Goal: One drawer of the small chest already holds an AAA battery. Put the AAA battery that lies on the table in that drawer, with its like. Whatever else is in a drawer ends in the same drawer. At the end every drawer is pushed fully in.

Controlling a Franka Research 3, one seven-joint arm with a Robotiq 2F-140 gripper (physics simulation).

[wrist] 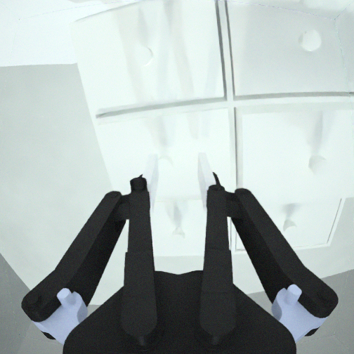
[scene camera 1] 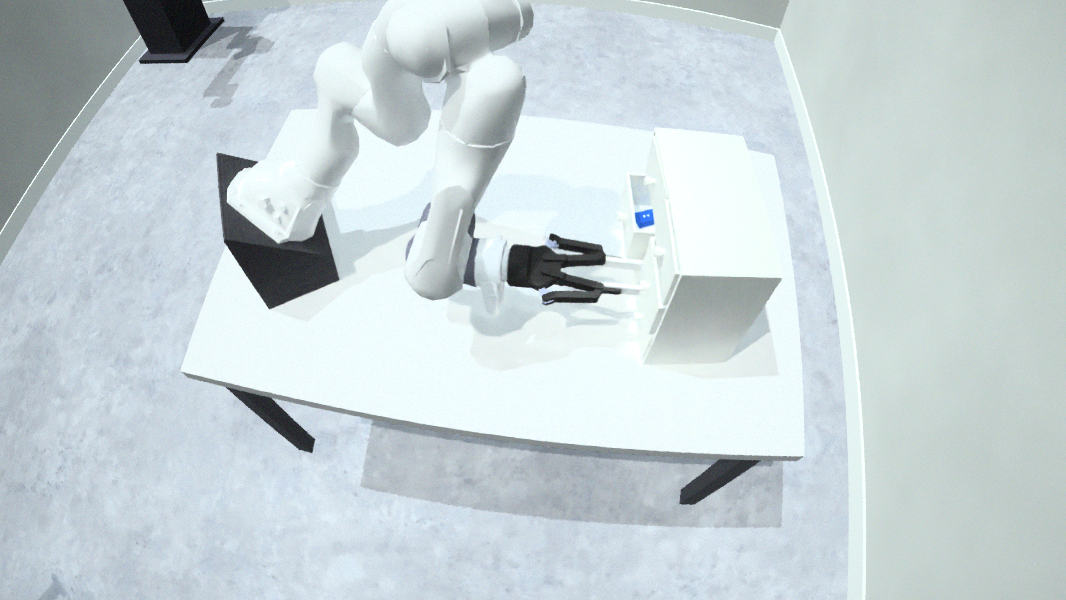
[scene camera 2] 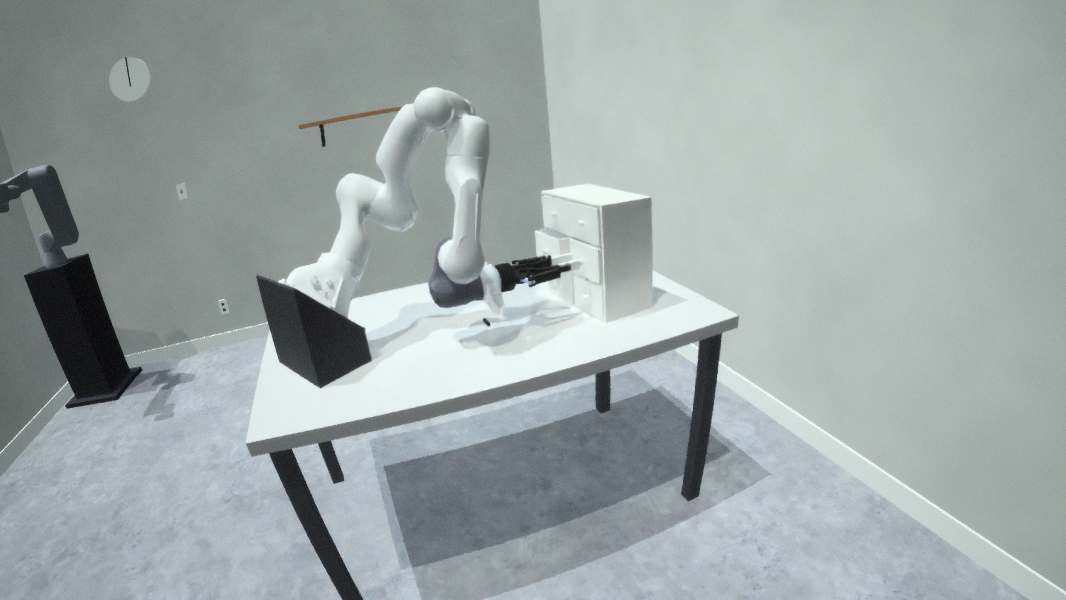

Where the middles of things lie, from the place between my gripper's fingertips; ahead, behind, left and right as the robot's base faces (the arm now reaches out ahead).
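Small white chest (scene camera 1: 729,267): 8 cm to the left of my hand, 10 cm ahead of it.
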